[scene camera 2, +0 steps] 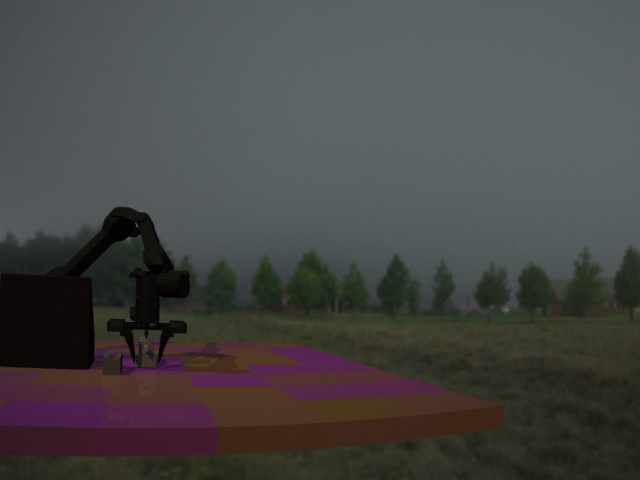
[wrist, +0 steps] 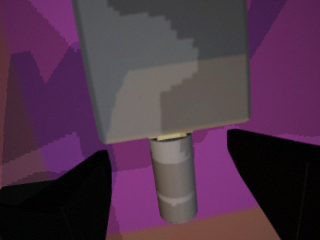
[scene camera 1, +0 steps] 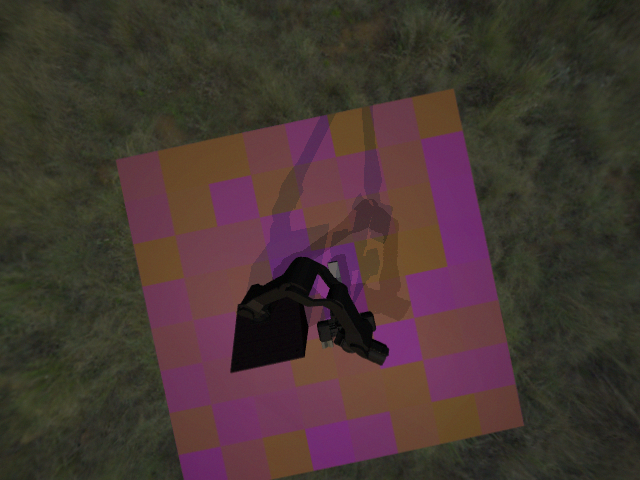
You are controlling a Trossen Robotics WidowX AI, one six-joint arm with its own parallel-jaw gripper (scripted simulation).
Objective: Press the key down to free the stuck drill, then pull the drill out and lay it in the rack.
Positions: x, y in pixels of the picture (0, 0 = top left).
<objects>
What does my gripper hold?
Nothing.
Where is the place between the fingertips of my gripper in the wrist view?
At 169, 149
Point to a grey block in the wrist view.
148, 75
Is my gripper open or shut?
Open.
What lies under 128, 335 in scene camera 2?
My gripper.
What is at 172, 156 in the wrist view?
A drill.
</objects>
